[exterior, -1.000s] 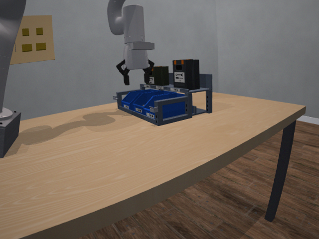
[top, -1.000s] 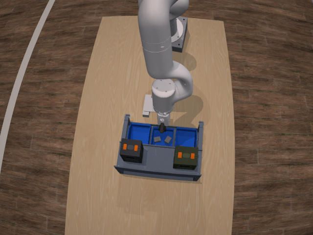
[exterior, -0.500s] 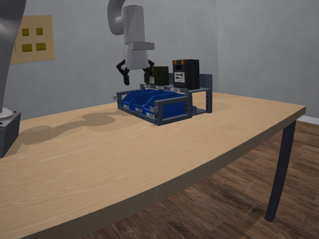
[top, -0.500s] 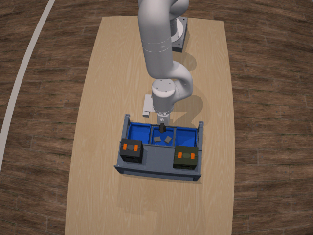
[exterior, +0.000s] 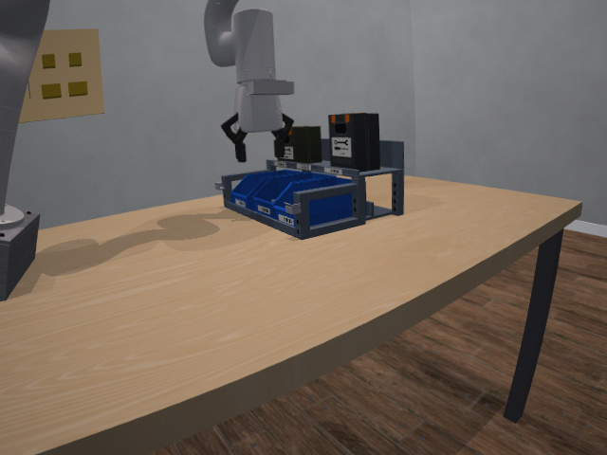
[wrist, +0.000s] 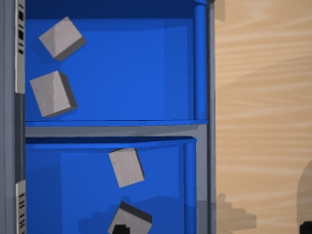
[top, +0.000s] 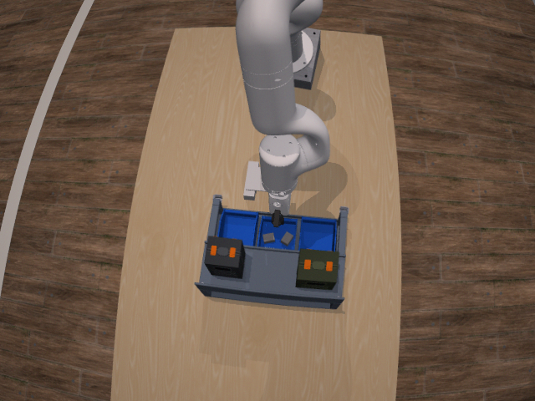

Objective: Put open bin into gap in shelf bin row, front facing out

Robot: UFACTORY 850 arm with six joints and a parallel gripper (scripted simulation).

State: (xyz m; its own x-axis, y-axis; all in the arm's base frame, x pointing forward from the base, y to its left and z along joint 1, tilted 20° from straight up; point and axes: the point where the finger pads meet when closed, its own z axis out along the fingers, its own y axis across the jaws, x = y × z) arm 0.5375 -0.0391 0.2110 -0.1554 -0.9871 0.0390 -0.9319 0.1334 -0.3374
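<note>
Right now the grey shelf is 100 mm ahead of my hand, 70 mm below it and 20 mm to the right of it. Round my hand: dark green tool case (180 mm ahead, 80 mm to the left, 10 mm above); black tool case (140 mm to the right, 140 mm ahead, 20 mm above).
</note>
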